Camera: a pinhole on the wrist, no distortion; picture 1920 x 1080 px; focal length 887.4 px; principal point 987.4 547.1 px. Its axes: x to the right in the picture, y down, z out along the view. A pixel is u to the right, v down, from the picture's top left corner.
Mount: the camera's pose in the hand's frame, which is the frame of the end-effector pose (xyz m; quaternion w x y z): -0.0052 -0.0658 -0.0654 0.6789 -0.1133 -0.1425 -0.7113
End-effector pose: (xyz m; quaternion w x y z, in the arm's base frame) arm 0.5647 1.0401 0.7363 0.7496 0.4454 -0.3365 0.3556
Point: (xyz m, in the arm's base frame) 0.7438 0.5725 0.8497
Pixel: 1797.4 805.4
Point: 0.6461 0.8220 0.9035
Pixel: 1330.2 1014.0
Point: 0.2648 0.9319 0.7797
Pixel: 489.9 171.8
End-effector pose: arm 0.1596 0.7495 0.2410 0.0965 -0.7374 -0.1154 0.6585
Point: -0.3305 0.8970 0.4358
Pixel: 1666.8 236.3
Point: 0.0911 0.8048 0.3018
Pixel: 1401.8 266.2
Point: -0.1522 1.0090 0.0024
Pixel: outside the picture
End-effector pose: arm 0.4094 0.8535 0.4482 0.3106 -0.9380 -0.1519 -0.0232
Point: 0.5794 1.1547 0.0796
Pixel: 1131.0 918.2
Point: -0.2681 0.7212 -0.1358
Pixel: outside the picture
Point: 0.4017 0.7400 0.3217
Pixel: 128.7 275.4
